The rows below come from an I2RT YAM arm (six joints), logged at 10 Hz.
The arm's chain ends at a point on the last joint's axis. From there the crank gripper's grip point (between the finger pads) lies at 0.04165 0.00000 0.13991 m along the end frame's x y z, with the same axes.
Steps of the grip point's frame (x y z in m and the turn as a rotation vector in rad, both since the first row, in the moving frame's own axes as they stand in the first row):
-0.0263, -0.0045, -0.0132, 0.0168, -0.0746, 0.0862
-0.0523, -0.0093, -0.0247, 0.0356, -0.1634, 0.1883
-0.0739, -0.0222, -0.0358, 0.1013, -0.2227, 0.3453
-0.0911, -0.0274, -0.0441, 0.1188, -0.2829, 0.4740
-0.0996, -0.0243, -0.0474, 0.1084, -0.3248, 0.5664
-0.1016, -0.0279, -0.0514, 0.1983, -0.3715, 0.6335
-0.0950, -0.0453, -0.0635, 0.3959, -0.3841, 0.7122
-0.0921, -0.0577, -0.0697, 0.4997, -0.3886, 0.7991
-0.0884, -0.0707, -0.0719, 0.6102, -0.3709, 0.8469
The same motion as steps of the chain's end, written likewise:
-0.0157, -0.0053, -0.0159, 0.0168, -0.0746, 0.0862
-0.0289, -0.0099, -0.0296, 0.0356, -0.1634, 0.1883
-0.0426, -0.0166, -0.0414, 0.1013, -0.2227, 0.3453
-0.0512, -0.0205, -0.0500, 0.1188, -0.2829, 0.4740
-0.0530, -0.0190, -0.0533, 0.1084, -0.3248, 0.5664
-0.0522, -0.0095, -0.0561, 0.1983, -0.3715, 0.6335
-0.0539, -0.0021, -0.0630, 0.3959, -0.3841, 0.7122
-0.0572, -0.0035, -0.0652, 0.4997, -0.3886, 0.7991
-0.0630, -0.0062, -0.0619, 0.6102, -0.3709, 0.8469

